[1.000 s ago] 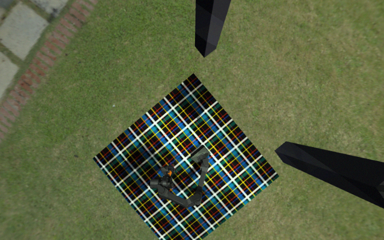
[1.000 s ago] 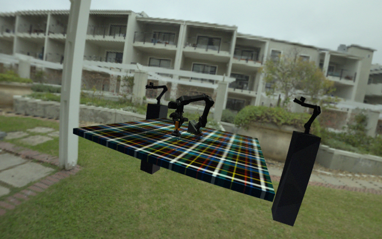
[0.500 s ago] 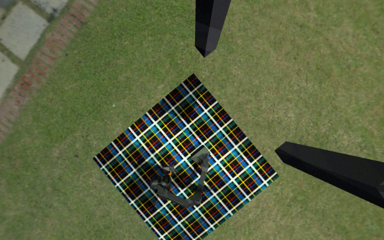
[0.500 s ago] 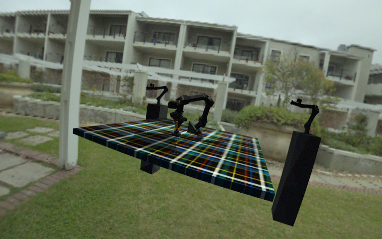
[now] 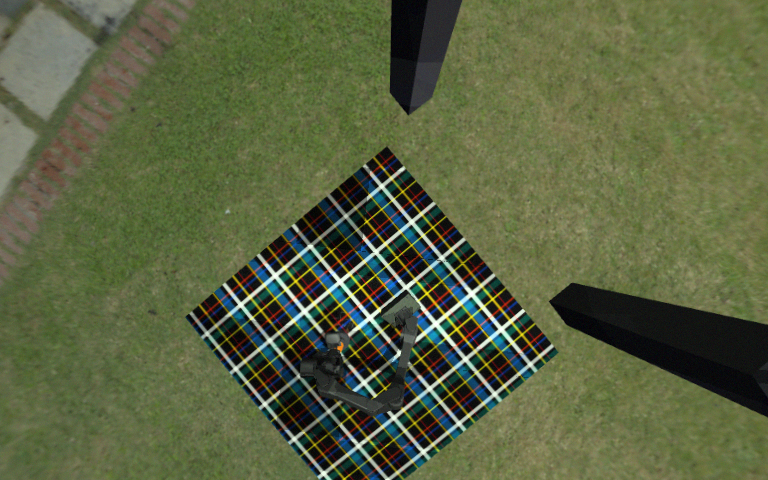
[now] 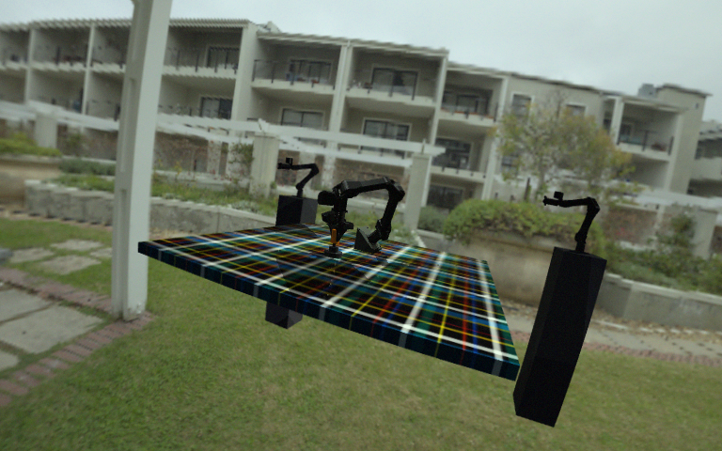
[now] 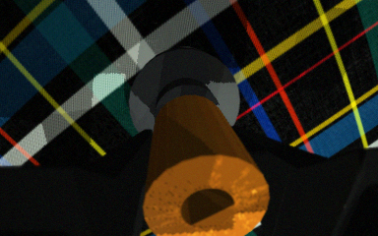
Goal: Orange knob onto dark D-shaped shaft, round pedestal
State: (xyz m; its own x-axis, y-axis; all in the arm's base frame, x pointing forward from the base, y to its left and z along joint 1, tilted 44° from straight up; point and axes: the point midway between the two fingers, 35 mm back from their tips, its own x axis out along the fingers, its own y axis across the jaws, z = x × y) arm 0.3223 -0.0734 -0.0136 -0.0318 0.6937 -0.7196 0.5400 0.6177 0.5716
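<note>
Now: gripper tip 2 cm below the orange knob. From my gripper tip the other things lie so: round dark pedestal (4 cm below).
</note>
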